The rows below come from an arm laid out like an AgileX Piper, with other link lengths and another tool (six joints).
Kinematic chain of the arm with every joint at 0, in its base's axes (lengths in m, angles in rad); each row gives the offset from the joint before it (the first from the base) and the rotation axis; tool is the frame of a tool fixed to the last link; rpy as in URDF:
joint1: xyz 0 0 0.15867 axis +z
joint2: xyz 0 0 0 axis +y
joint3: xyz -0.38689 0 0.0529 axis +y
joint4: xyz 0.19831 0 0.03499 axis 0.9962 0 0.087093
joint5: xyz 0 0 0 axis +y
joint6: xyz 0.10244 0 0.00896 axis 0.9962 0 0.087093
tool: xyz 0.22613 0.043 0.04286 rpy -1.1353 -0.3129 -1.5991
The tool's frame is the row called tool.
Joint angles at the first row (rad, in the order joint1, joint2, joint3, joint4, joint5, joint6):
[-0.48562, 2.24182, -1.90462, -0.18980, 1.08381, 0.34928]
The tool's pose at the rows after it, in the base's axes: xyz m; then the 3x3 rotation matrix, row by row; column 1 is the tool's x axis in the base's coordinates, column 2 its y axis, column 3 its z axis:
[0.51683, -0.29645, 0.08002], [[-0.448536, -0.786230, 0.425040], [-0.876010, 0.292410, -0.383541], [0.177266, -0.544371, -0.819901]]
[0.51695, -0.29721, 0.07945], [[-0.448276, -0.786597, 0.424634], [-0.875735, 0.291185, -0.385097], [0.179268, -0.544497, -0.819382]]
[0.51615, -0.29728, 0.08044], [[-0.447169, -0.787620, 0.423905], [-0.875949, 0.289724, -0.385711], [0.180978, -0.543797, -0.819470]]
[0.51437, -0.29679, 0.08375], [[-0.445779, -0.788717, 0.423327], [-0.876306, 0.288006, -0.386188], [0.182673, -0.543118, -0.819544]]
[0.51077, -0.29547, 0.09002], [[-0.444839, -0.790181, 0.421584], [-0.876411, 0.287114, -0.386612], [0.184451, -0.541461, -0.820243]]
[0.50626, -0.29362, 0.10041], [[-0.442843, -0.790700, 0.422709], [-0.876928, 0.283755, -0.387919], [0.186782, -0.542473, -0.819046]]
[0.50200, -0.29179, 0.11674], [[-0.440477, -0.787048, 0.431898], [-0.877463, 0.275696, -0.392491], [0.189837, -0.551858, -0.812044]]
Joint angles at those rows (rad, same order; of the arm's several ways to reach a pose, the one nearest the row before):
[-0.48563, 2.24482, -1.90459, -0.19317, 1.07753, 0.35109]
[-0.48562, 2.24620, -1.90461, -0.19554, 1.07585, 0.35186]
[-0.48562, 2.24406, -1.90458, -0.19692, 1.07841, 0.35069]
[-0.48562, 2.23713, -1.90462, -0.19769, 1.08565, 0.34807]
[-0.48562, 2.22369, -1.90463, -0.19801, 1.10052, 0.34458]
[-0.48561, 2.20224, -1.90462, -0.19801, 1.11968, 0.33829]
[-0.48562, 2.17032, -1.90464, -0.19801, 1.13869, 0.32956]

